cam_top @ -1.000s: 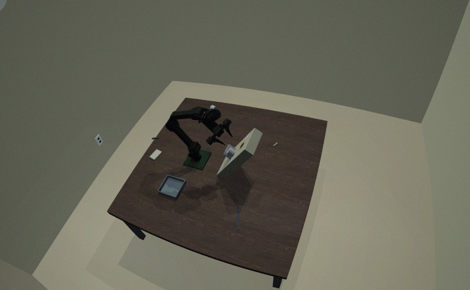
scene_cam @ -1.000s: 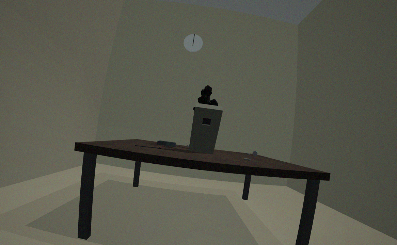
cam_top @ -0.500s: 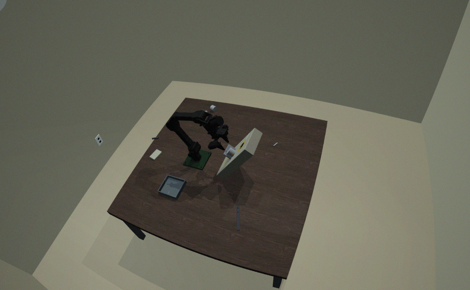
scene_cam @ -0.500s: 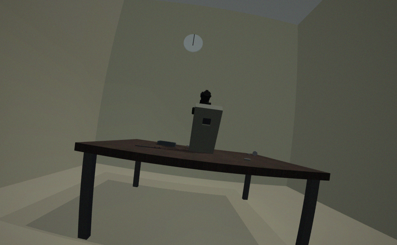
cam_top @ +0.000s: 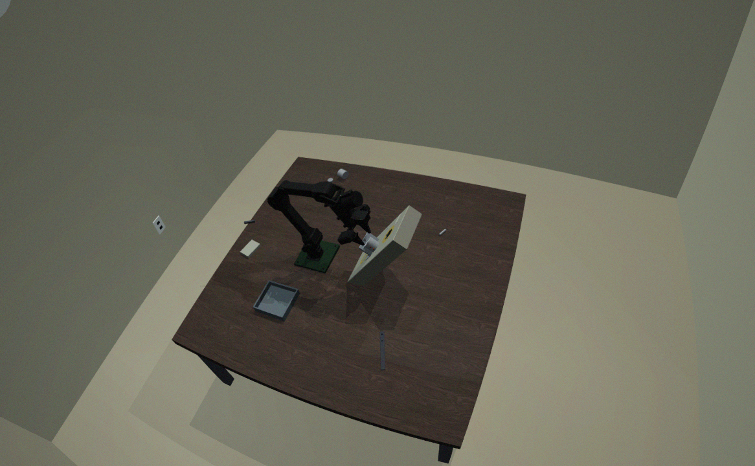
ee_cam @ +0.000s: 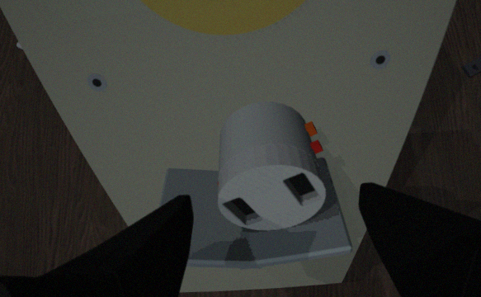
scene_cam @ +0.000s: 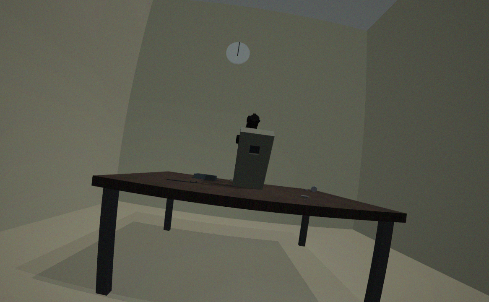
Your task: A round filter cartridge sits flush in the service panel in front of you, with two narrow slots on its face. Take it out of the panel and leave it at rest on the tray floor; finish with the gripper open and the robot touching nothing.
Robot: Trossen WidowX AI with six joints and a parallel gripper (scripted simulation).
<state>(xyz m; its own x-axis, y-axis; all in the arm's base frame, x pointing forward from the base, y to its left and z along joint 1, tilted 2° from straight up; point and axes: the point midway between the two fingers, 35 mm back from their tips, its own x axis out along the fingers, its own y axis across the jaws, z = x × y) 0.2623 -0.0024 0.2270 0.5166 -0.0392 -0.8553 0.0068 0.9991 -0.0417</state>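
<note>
My gripper tip is now 1 cm short of the filter cartridge and 2 cm above it. Also, from my gripper tip: tray: 33 cm behind, 27 cm to the right, 20 cm below; then short pin: 22 cm ahead, 29 cm to the left, 20 cm below; then beige service panel: 6 cm ahead, 1 cm to the left, 4 cm below.
</note>
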